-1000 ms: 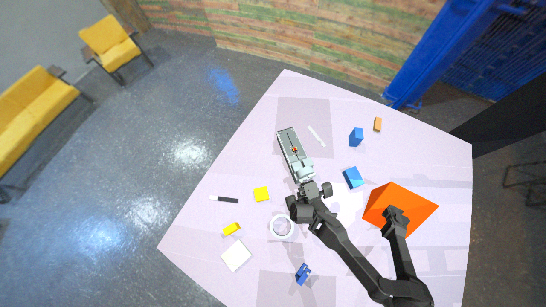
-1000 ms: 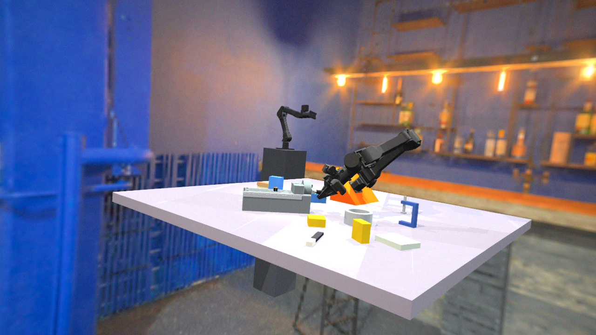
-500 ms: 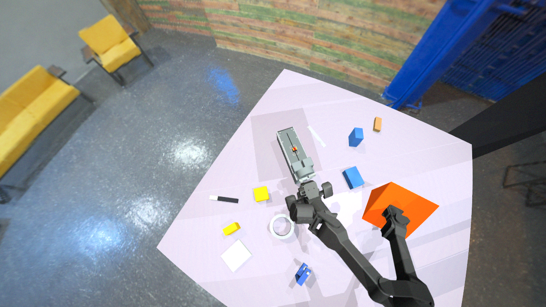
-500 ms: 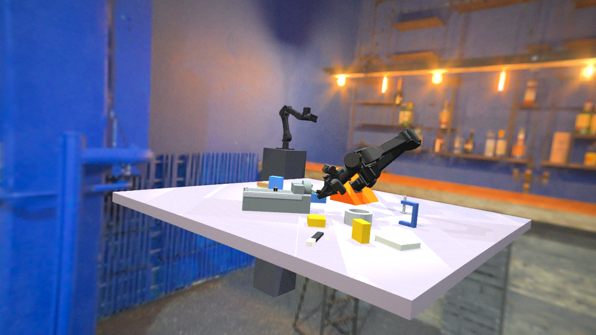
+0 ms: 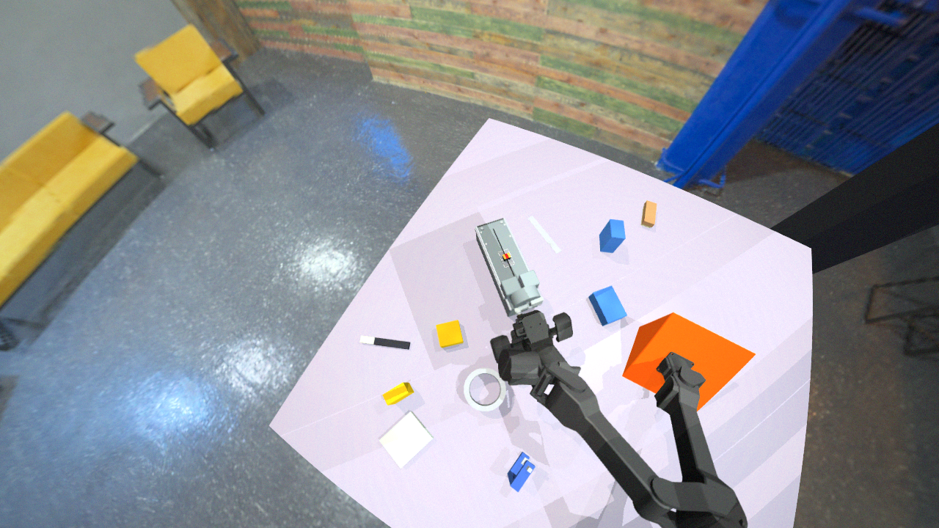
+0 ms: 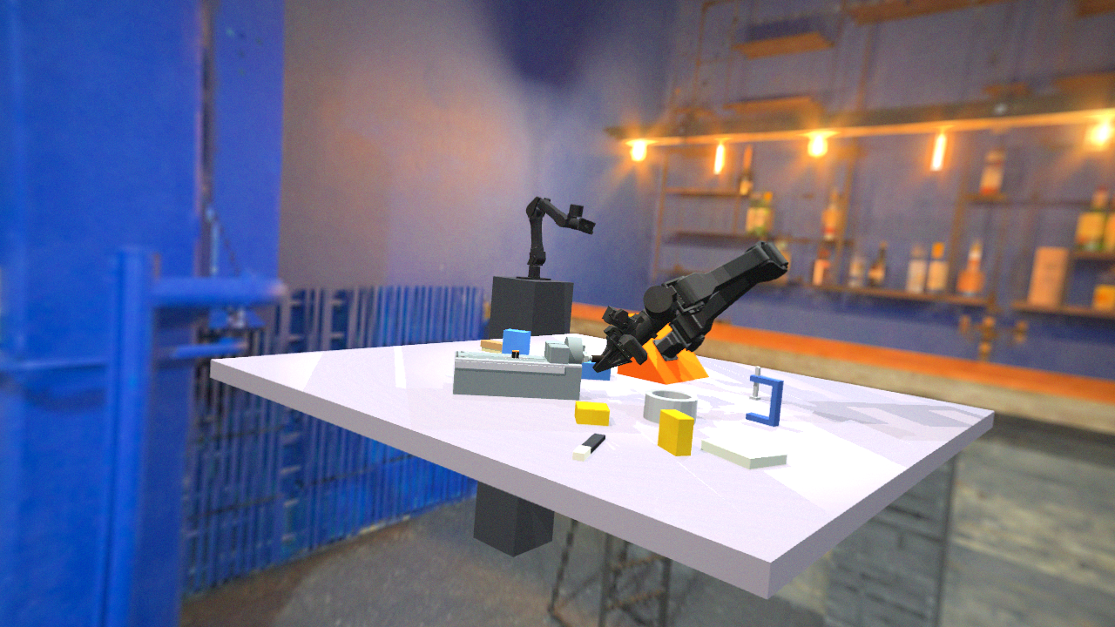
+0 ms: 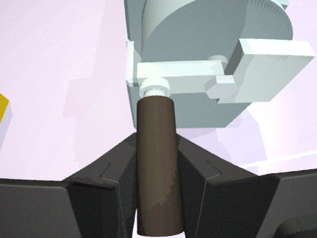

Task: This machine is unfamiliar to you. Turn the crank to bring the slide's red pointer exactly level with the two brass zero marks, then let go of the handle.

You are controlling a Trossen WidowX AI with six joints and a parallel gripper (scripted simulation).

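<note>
The brown crank handle is 1 cm behind my gripper tip, 1 cm to the left of it and 2 cm above it. Round my gripper tip: metal strip 5 cm ahead, 30 cm to the right, 6 cm below; blue clamp 16 cm behind, 31 cm to the left, 1 cm below; red pointer 11 cm ahead, 13 cm to the right, 2 cm above.
</note>
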